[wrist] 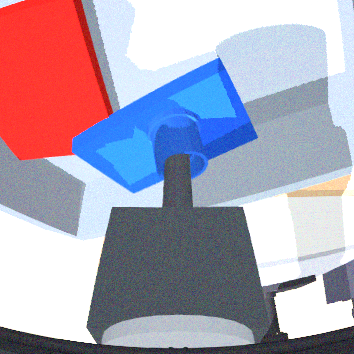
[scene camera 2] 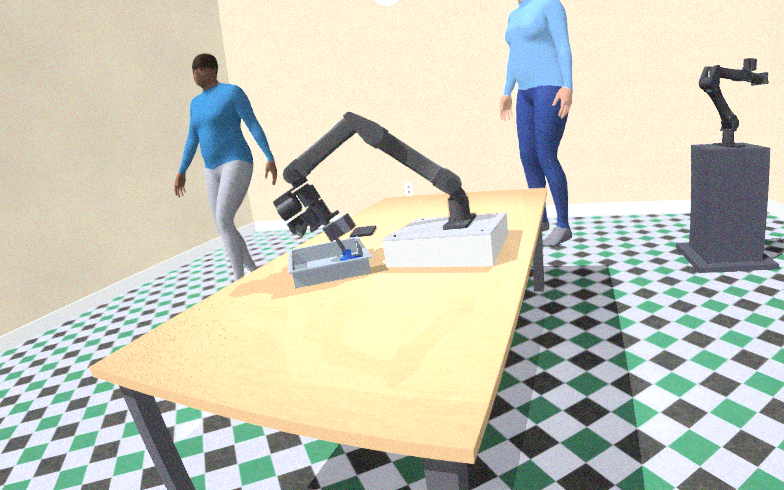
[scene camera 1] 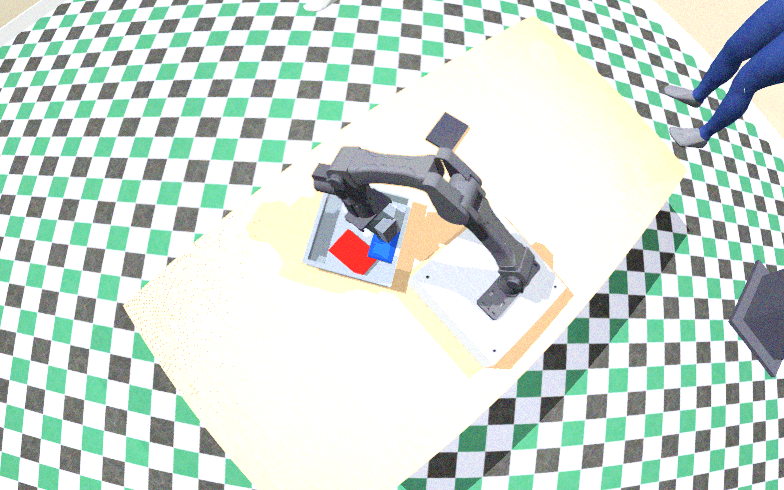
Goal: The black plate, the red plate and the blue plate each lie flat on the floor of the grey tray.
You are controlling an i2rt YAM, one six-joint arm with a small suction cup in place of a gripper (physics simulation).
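Places are measured from the arm's base along level axes (x ahead, y left, z up), in centimetres.
Pixels of known places: hand at its tool point: (wrist: pixel 176 128); arm's base at its link origin: (scene camera 2: pixel 460 222) (scene camera 1: pixel 509 284).
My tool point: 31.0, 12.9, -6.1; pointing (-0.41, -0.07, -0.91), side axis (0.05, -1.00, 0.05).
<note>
Ahead of a thing's pixels: the offset from my tool point to its top centre, as dx, dy, dz. Level surfaces: height alone.
The black plate @[+10.8, -37.0, -0.5] (scene camera 1: pixel 446 131) (scene camera 2: pixel 363 231) lies on the table, outside the grey tray @[+5.8, +3.3, +3.6] (scene camera 1: pixel 346 275) (scene camera 2: pixel 329 275). The red plate @[+2.8, +7.7, -0.1] (scene camera 1: pixel 350 252) (wrist: pixel 45 80) is inside the tray; it does not show in scene camera 2. The blue plate @[-0.6, +0.5, +1.3] (scene camera 1: pixel 382 250) (scene camera 2: pixel 349 255) (wrist: pixel 215 102) is in the tray beside the red plate. In the wrist view it looks tilted, and one corner overlaps the red plate's edge. My suction cup (scene camera 2: pixel 344 250) (wrist: pixel 177 137) is open, at the blue plate's upper face; I cannot tell if they touch.
The arm's white base box (scene camera 1: pixel 462 312) (scene camera 2: pixel 442 248) stands beside the tray on the wooden table @[dz -1.4] (scene camera 1: pixel 260 369) (scene camera 2: pixel 323 358). The tray walls rise around the cup. Two people stand beyond the table, and another arm stands on a dark pedestal (scene camera 2: pixel 729 202) at the right.
</note>
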